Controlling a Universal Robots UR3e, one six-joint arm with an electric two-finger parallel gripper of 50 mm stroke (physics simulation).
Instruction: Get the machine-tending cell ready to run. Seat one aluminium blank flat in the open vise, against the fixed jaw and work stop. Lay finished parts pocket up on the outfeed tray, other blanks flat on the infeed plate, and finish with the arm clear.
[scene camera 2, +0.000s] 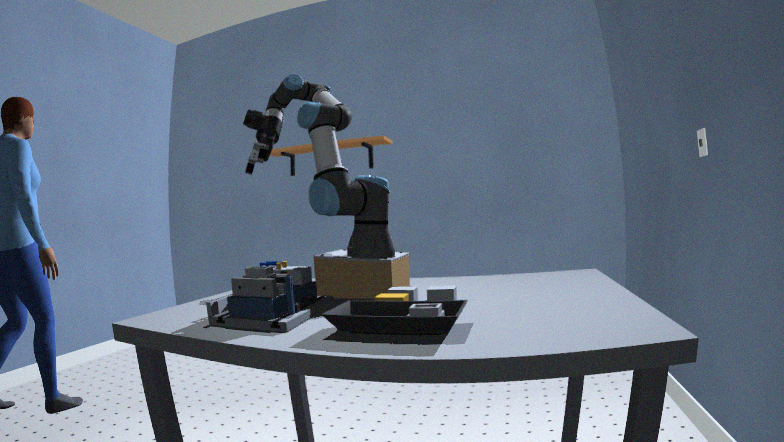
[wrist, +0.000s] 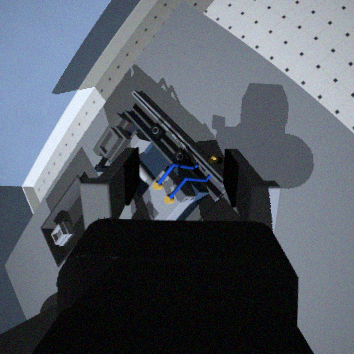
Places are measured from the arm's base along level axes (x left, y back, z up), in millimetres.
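Pixels of known places: gripper, fingertip midpoint: (scene camera 2: 250, 167) (wrist: 181, 165); arm's base, link origin: (scene camera 2: 370, 255).
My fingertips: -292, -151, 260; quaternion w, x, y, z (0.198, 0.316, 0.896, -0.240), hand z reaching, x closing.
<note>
Ahead of a thing's pixels: the offset from my fingertips to its top centre, as dx, dy, dz. "spot": to the spot under its first point.
My gripper (scene camera 2: 251, 166) (wrist: 181, 165) is open and empty, high above the vise. The vise {+207, -178, -265} (scene camera 2: 258, 307) (wrist: 156, 154) has a dark blue body and grey jaws and stands at the left of the table in the scene view. Whether a blank sits between its jaws cannot be told. The black outfeed tray (scene camera 2: 384, 325) (wrist: 70, 202) stands right of it. A grey part {+573, -202, -317} (scene camera 2: 426, 311) (wrist: 61, 234) with a pocket facing up lies in the tray. Two pale grey blocks, one at the left (scene camera 2: 405, 290) and one at the right (scene camera 2: 441, 293), show behind the tray; the infeed plate cannot be made out.
A yellow block {+460, -95, -320} (scene camera 2: 392, 297) shows behind the tray's back wall. Blue bent tubes {spot: +154, -113, -255} (scene camera 2: 270, 263) (wrist: 187, 179) with yellow ends rise over the vise. The arm stands on a wooden box (scene camera 2: 351, 277). A person (scene camera 2: 20, 186) is left of the table. A shelf (scene camera 2: 365, 142) hangs behind the arm.
</note>
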